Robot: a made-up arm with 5 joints. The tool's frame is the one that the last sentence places.
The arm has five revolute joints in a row. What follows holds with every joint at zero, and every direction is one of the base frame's.
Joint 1 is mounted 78.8 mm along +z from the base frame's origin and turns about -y.
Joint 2 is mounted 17.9 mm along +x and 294.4 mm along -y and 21 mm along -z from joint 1 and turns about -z.
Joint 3 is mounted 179 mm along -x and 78.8 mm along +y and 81.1 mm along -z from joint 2 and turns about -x.
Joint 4 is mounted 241.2 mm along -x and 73.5 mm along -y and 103.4 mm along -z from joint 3 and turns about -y.
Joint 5 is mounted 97.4 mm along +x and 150.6 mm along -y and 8.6 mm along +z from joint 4 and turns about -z.
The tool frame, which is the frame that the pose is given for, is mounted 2.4 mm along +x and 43 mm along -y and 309 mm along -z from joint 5; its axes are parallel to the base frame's.
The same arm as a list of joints. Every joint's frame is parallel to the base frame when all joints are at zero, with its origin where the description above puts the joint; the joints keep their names.
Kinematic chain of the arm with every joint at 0, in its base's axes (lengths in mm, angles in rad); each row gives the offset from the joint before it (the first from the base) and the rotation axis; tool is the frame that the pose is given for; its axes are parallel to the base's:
joint 1: xyz 0.0 0.0 78.8 axis -y
joint 2: xyz 17.9 -294.4 -21.0 axis -z
joint 3: xyz -179.0 78.8 -81.1 axis -x
joint 4: xyz -241.2 -73.5 -103.4 axis -y
joint 5: xyz 97.4 -150.6 8.6 axis -z
tool: xyz 2.4 -43.0 -309.0

